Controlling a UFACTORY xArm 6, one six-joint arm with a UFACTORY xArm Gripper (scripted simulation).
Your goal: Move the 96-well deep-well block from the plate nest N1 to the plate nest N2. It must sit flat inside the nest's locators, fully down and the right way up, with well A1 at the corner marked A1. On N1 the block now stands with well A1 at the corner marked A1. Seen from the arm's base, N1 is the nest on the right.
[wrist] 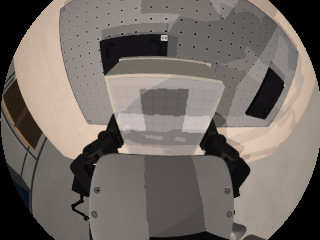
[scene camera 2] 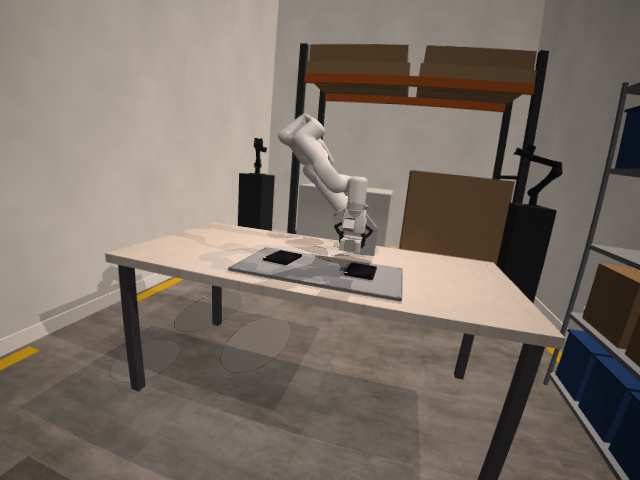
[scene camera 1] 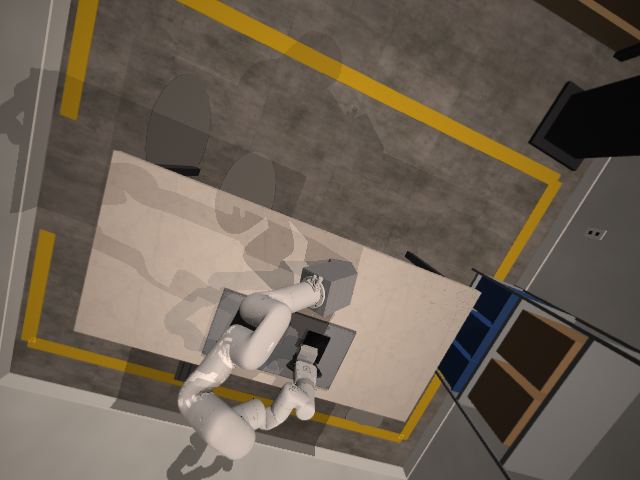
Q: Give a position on a 96-well deep-well block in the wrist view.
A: At 163, 105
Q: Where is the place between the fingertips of my gripper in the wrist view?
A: At 162, 113
